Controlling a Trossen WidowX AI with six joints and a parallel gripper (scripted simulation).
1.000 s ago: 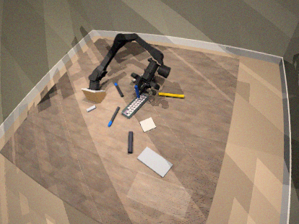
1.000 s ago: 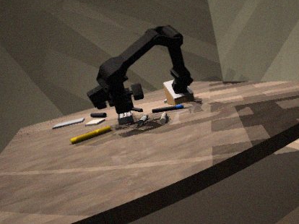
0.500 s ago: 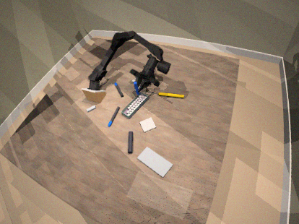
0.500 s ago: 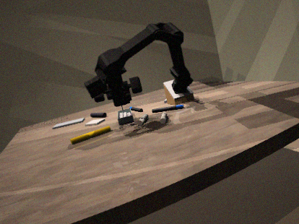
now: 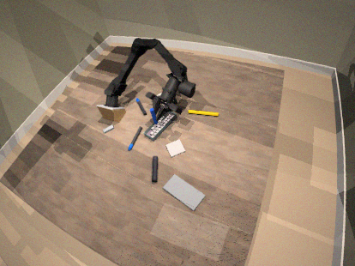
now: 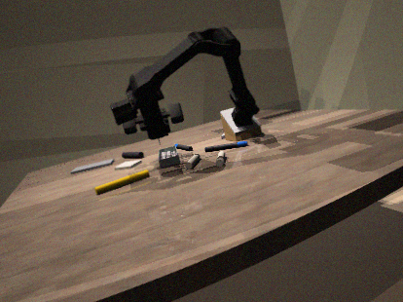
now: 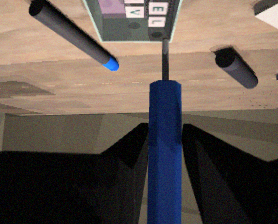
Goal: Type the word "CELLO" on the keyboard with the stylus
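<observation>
My gripper tip is now 120 mm short of the white card, 100 mm above it and 40 mm to the left of it. Also, from my gripper tip: dark cylinder (180 mm to the right, 100 mm ahead, 90 mm below); yellow marker (200 mm to the left, 140 mm ahead, 100 mm below); stylus (10 mm below).
</observation>
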